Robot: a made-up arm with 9 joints. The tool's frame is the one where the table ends. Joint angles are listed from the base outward.
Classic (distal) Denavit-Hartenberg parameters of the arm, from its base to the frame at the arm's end. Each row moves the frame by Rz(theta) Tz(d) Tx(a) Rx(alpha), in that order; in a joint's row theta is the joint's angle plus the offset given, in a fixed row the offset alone. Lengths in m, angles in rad.
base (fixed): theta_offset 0; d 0; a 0; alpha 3.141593
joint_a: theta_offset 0; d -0.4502; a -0.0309; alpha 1.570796
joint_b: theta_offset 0; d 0.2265; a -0.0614; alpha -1.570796
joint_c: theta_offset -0.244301; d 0; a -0.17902; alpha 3.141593
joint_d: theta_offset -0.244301; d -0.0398; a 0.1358; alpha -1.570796
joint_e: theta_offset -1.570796; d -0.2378; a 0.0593; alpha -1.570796
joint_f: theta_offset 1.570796; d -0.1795; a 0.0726; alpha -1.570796
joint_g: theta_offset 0; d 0.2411; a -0.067; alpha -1.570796
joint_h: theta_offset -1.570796; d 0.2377; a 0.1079; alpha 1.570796
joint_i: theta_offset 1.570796; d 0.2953; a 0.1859; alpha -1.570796
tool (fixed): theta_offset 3.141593; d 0.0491; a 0; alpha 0
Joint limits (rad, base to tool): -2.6..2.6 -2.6..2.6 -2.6..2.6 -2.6..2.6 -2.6..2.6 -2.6..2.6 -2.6..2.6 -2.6..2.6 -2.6..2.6
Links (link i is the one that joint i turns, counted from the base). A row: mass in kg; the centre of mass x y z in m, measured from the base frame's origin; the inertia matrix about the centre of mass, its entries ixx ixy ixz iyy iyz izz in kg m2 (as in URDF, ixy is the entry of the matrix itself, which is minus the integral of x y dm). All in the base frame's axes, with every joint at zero. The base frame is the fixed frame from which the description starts. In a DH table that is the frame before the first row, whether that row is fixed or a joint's. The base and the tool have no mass.
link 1: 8.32; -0.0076 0.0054 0.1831; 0.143 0 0.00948 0.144 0 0.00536
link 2: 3.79; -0.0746 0.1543 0.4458; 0.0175 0.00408 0 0.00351 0 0.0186
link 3: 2.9; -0.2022 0.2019 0.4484; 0.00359 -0.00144 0 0.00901 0 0.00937
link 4: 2.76; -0.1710 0.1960 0.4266; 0.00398 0 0.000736 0.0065 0 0.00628
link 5: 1.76; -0.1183 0.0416 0.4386; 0.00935 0 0 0.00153 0.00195 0.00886
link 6: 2.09; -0.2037 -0.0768 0.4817; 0.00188 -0.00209 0 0.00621 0 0.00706
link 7: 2.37; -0.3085 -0.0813 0.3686; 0.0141 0 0 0.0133 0.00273 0.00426
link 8: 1.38; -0.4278 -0.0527 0.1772; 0.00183 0 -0.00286 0.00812 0 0.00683
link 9: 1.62; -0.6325 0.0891 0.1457; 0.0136 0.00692 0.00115 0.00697 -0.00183 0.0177
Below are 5 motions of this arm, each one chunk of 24 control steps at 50 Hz.
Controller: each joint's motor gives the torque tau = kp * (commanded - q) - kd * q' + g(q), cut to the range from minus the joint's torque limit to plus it. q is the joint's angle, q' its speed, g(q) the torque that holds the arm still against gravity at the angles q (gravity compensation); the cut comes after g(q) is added. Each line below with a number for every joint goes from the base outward.
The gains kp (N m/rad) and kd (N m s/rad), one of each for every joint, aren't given. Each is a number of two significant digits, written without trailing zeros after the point. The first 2 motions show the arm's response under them.
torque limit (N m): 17 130 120 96 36 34 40 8.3 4.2
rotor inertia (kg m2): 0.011 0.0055 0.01 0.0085 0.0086 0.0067 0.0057 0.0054 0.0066
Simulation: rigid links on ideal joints. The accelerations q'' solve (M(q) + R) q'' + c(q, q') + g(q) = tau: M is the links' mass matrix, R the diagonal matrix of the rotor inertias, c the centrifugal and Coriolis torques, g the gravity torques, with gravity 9.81 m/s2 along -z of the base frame. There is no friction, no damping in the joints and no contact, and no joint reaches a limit. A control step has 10 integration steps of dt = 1/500 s. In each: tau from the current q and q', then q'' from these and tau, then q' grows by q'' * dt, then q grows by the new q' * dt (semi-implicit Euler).
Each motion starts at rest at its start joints. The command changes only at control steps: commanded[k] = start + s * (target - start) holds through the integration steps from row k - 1 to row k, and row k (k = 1, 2, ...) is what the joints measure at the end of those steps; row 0 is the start. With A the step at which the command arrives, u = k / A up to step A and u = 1 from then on. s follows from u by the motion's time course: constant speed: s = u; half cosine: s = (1 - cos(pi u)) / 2; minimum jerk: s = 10 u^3 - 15 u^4 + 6 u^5; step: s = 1 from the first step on.
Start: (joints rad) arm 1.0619 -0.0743 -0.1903 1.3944 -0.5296 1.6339 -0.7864 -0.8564 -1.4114
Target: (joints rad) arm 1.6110 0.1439 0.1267 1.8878 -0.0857 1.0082 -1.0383 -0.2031 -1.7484
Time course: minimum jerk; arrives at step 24
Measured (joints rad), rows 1 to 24:
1: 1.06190 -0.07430 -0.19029 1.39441 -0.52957 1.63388 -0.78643 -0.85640 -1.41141
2: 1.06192 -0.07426 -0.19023 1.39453 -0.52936 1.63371 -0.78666 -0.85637 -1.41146
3: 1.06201 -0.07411 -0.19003 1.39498 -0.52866 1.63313 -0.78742 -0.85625 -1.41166
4: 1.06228 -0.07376 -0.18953 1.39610 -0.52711 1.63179 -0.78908 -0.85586 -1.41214
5: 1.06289 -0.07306 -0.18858 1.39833 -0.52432 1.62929 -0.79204 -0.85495 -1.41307
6: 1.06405 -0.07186 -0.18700 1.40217 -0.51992 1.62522 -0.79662 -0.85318 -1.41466
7: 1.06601 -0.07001 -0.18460 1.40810 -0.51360 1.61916 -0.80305 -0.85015 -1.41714
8: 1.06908 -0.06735 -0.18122 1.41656 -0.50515 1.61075 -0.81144 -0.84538 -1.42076
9: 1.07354 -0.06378 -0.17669 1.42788 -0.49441 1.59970 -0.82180 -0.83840 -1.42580
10: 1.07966 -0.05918 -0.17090 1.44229 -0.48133 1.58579 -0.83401 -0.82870 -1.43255
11: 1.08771 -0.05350 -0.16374 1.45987 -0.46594 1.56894 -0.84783 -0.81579 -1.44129
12: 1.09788 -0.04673 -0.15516 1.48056 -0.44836 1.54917 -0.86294 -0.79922 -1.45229
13: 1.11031 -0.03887 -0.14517 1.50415 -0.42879 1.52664 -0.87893 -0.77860 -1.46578
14: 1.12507 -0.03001 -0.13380 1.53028 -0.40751 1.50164 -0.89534 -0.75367 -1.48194
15: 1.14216 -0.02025 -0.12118 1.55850 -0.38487 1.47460 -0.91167 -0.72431 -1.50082
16: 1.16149 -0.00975 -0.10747 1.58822 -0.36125 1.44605 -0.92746 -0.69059 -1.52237
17: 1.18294 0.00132 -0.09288 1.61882 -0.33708 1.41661 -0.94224 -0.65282 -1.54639
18: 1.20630 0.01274 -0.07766 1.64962 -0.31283 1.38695 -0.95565 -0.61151 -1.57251
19: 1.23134 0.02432 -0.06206 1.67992 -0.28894 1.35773 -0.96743 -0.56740 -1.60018
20: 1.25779 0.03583 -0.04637 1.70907 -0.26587 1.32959 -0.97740 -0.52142 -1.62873
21: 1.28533 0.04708 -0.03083 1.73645 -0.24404 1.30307 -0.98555 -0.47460 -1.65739
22: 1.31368 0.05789 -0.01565 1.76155 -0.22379 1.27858 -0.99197 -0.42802 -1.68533
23: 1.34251 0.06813 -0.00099 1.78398 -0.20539 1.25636 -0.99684 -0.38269 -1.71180
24: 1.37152 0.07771 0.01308 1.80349 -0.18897 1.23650 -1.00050 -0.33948 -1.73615
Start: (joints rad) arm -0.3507 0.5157 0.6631 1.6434 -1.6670 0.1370 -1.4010 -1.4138 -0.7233
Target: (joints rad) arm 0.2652 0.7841 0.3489 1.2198 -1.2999 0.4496 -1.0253 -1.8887 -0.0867
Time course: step
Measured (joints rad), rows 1 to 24:
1: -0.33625 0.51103 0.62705 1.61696 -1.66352 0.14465 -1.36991 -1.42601 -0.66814
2: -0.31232 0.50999 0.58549 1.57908 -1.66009 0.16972 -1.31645 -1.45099 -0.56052
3: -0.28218 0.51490 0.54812 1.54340 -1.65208 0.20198 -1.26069 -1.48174 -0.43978
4: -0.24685 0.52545 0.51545 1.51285 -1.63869 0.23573 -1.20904 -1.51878 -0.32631
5: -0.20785 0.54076 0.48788 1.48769 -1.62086 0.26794 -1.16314 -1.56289 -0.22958
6: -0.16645 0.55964 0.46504 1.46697 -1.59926 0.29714 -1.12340 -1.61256 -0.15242
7: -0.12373 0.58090 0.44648 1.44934 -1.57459 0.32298 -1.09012 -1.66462 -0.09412
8: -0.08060 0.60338 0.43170 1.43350 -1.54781 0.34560 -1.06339 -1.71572 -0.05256
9: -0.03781 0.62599 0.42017 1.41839 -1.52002 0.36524 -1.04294 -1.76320 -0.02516
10: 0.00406 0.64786 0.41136 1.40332 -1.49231 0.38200 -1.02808 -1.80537 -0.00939
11: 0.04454 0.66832 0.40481 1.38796 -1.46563 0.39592 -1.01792 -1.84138 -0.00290
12: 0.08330 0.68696 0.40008 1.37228 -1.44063 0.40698 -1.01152 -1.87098 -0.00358
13: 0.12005 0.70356 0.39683 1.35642 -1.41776 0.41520 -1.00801 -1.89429 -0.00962
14: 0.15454 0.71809 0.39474 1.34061 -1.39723 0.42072 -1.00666 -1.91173 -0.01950
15: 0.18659 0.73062 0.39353 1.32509 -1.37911 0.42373 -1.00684 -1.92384 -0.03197
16: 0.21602 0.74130 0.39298 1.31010 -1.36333 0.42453 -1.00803 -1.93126 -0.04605
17: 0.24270 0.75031 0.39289 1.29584 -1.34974 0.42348 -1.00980 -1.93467 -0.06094
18: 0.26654 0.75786 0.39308 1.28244 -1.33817 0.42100 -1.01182 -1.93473 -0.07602
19: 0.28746 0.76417 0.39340 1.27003 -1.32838 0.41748 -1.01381 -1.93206 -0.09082
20: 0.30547 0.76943 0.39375 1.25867 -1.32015 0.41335 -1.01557 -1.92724 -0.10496
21: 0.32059 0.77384 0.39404 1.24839 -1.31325 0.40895 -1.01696 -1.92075 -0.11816
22: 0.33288 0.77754 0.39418 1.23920 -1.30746 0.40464 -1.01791 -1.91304 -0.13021
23: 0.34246 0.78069 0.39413 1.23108 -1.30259 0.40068 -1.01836 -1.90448 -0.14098
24: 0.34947 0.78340 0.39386 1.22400 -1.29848 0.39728 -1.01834 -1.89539 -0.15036
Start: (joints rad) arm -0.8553 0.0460 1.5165 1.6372 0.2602 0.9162 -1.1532 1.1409 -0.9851
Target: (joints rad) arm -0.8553 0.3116 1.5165 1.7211 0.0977 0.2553 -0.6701 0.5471 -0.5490
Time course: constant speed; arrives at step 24
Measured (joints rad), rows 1 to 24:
1: -0.85524 0.04660 1.51661 1.63745 0.25885 0.91578 -1.15041 1.14151 -0.98644
2: -0.85500 0.04779 1.51683 1.63793 0.25596 0.91434 -1.14392 1.14195 -0.98979
3: -0.85448 0.04955 1.51720 1.63854 0.25174 0.91153 -1.13438 1.14117 -0.99466
4: -0.85363 0.05187 1.51772 1.63925 0.24643 0.90712 -1.12251 1.13840 -1.00013
5: -0.85243 0.05474 1.51838 1.64006 0.24021 0.90103 -1.10884 1.13317 -1.00517
6: -0.85090 0.05813 1.51916 1.64098 0.23324 0.89320 -1.09375 1.12524 -1.00879
7: -0.84904 0.06201 1.52004 1.64201 0.22563 0.88365 -1.07753 1.11450 -1.01020
8: -0.84690 0.06635 1.52099 1.64319 0.21749 0.87239 -1.06038 1.10096 -1.00876
9: -0.84452 0.07115 1.52200 1.64453 0.20892 0.85947 -1.04246 1.08472 -1.00406
10: -0.84195 0.07636 1.52303 1.64604 0.20000 0.84494 -1.02387 1.06592 -0.99590
11: -0.83926 0.08199 1.52407 1.64774 0.19084 0.82886 -1.00471 1.04476 -0.98427
12: -0.83650 0.08802 1.52508 1.64962 0.18150 0.81131 -0.98505 1.02145 -0.96929
13: -0.83374 0.09444 1.52607 1.65170 0.17209 0.79235 -0.96497 0.99627 -0.95123
14: -0.83106 0.10125 1.52699 1.65395 0.16269 0.77208 -0.94454 0.96946 -0.93044
15: -0.82851 0.10845 1.52785 1.65639 0.15338 0.75058 -0.92381 0.94132 -0.90734
16: -0.82616 0.11603 1.52861 1.65900 0.14426 0.72795 -0.90285 0.91211 -0.88239
17: -0.82406 0.12401 1.52927 1.66177 0.13539 0.70430 -0.88171 0.88212 -0.85605
18: -0.82227 0.13237 1.52982 1.66471 0.12687 0.67974 -0.86044 0.85159 -0.82875
19: -0.82083 0.14113 1.53025 1.66778 0.11875 0.65436 -0.83909 0.82075 -0.80092
20: -0.81978 0.15027 1.53055 1.67099 0.11108 0.62828 -0.81770 0.78980 -0.77290
21: -0.81913 0.15979 1.53072 1.67431 0.10393 0.60160 -0.79631 0.75888 -0.74499
22: -0.81891 0.16968 1.53075 1.67774 0.09730 0.57440 -0.77494 0.72812 -0.71742
23: -0.81912 0.17993 1.53065 1.68125 0.09123 0.54676 -0.75363 0.69761 -0.69035
24: -0.81976 0.19052 1.53043 1.68483 0.08571 0.51876 -0.73238 0.66738 -0.66387

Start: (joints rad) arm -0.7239 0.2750 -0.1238 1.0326 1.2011 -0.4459 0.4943 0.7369 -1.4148
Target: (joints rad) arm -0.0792 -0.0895 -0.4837 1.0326 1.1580 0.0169 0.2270 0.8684 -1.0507
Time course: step
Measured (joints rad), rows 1 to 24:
1: -0.71207 0.25886 -0.15857 1.03128 1.18986 -0.40543 0.44832 0.74092 -1.39727
2: -0.69052 0.23028 -0.20059 1.03259 1.17572 -0.35866 0.38699 0.74834 -1.36015
3: -0.66255 0.19886 -0.23805 1.03593 1.16385 -0.31997 0.33546 0.76387 -1.31425
4: -0.62848 0.16830 -0.27132 1.04085 1.15438 -0.28815 0.29614 0.78874 -1.26677
5: -0.58918 0.14021 -0.30063 1.04713 1.14717 -0.26210 0.26753 0.82049 -1.22338
6: -0.54618 0.11516 -0.32630 1.05440 1.14216 -0.24082 0.24730 0.85537 -1.18796
7: -0.50088 0.09313 -0.34880 1.06223 1.13926 -0.22333 0.23322 0.89004 -1.16218
8: -0.45455 0.07386 -0.36853 1.07019 1.13832 -0.20887 0.22354 0.92210 -1.14587
9: -0.40828 0.05703 -0.38583 1.07787 1.13914 -0.19682 0.21696 0.95014 -1.13758
10: -0.36304 0.04229 -0.40098 1.08486 1.14150 -0.18668 0.21251 0.97359 -1.13518
11: -0.31960 0.02933 -0.41423 1.09084 1.14512 -0.17804 0.20950 0.99243 -1.13637
12: -0.27856 0.01789 -0.42580 1.09554 1.14971 -0.17058 0.20745 1.00697 -1.13901
13: -0.24038 0.00774 -0.43584 1.09881 1.15498 -0.16400 0.20601 1.01768 -1.14135
14: -0.20535 -0.00131 -0.44451 1.10057 1.16067 -0.15805 0.20498 1.02504 -1.14215
15: -0.17366 -0.00942 -0.45195 1.10084 1.16655 -0.15251 0.20425 1.02950 -1.14060
16: -0.14538 -0.01672 -0.45827 1.09969 1.17242 -0.14716 0.20375 1.03145 -1.13637
17: -0.12050 -0.02332 -0.46358 1.09727 1.17812 -0.14183 0.20346 1.03118 -1.12947
18: -0.09892 -0.02931 -0.46796 1.09375 1.18351 -0.13637 0.20340 1.02892 -1.12017
19: -0.08050 -0.03478 -0.47150 1.08931 1.18851 -0.13064 0.20359 1.02480 -1.10895
20: -0.06508 -0.03979 -0.47429 1.08418 1.19303 -0.12453 0.20404 1.01894 -1.09636
21: -0.05243 -0.04440 -0.47640 1.07855 1.19703 -0.11798 0.20478 1.01142 -1.08299
22: -0.04233 -0.04865 -0.47790 1.07261 1.20047 -0.11092 0.20581 1.00230 -1.06940
23: -0.03455 -0.05258 -0.47887 1.06654 1.20332 -0.10333 0.20715 0.99165 -1.05610
24: -0.02883 -0.05624 -0.47937 1.06048 1.20556 -0.09523 0.20879 0.97958 -1.04349

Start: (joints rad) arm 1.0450 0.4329 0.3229 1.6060 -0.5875 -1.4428 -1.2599 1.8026 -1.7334
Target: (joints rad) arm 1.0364 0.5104 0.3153 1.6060 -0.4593 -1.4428 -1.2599 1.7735 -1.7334
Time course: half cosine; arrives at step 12
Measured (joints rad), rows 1 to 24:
1: 1.04499 0.43295 0.32290 1.60600 -0.58744 -1.44279 -1.25983 1.80265 -1.73337
2: 1.04496 0.43318 0.32290 1.60597 -0.58715 -1.44276 -1.25955 1.80284 -1.73322
3: 1.04488 0.43379 0.32289 1.60591 -0.58644 -1.44271 -1.25895 1.80325 -1.73281
4: 1.04473 0.43494 0.32286 1.60578 -0.58512 -1.44267 -1.25800 1.80389 -1.73198
5: 1.04450 0.43678 0.32282 1.60556 -0.58306 -1.44266 -1.25676 1.80471 -1.73066
6: 1.04420 0.43936 0.32276 1.60521 -0.58016 -1.44270 -1.25532 1.80559 -1.72882
7: 1.04382 0.44270 0.32269 1.60473 -0.57637 -1.44283 -1.25381 1.80636 -1.72652
8: 1.04339 0.44671 0.32260 1.60411 -0.57172 -1.44306 -1.25239 1.80686 -1.72393
9: 1.04291 0.45127 0.32251 1.60335 -0.56630 -1.44340 -1.25120 1.80688 -1.72122
10: 1.04242 0.45620 0.32241 1.60246 -0.56025 -1.44387 -1.25040 1.80625 -1.71867
11: 1.04195 0.46126 0.32231 1.60150 -0.55376 -1.44444 -1.25007 1.80485 -1.71651
12: 1.04152 0.46621 0.32221 1.60049 -0.54705 -1.44511 -1.25031 1.80260 -1.71500
13: 1.04116 0.47084 0.32211 1.59951 -0.54033 -1.44584 -1.25108 1.79952 -1.71431
14: 1.04088 0.47506 0.32200 1.59858 -0.53368 -1.44657 -1.25221 1.79577 -1.71449
15: 1.04066 0.47886 0.32188 1.59777 -0.52717 -1.44727 -1.25354 1.79157 -1.71547
16: 1.04050 0.48226 0.32175 1.59708 -0.52083 -1.44792 -1.25493 1.78713 -1.71710
17: 1.04039 0.48529 0.32159 1.59655 -0.51472 -1.44850 -1.25629 1.78263 -1.71918
18: 1.04031 0.48799 0.32140 1.59618 -0.50887 -1.44898 -1.25757 1.77825 -1.72153
19: 1.04026 0.49040 0.32118 1.59599 -0.50333 -1.44936 -1.25872 1.77412 -1.72397
20: 1.04022 0.49255 0.32093 1.59596 -0.49812 -1.44963 -1.25973 1.77034 -1.72635
21: 1.04018 0.49448 0.32065 1.59609 -0.49327 -1.44978 -1.26059 1.76700 -1.72856
22: 1.04015 0.49620 0.32034 1.59637 -0.48877 -1.44982 -1.26131 1.76414 -1.73052
23: 1.04011 0.49774 0.32000 1.59679 -0.48466 -1.44975 -1.26188 1.76179 -1.73220
24: 1.04005 0.49912 0.31963 1.59734 -0.48091 -1.44957 -1.26232 1.75996 -1.73358

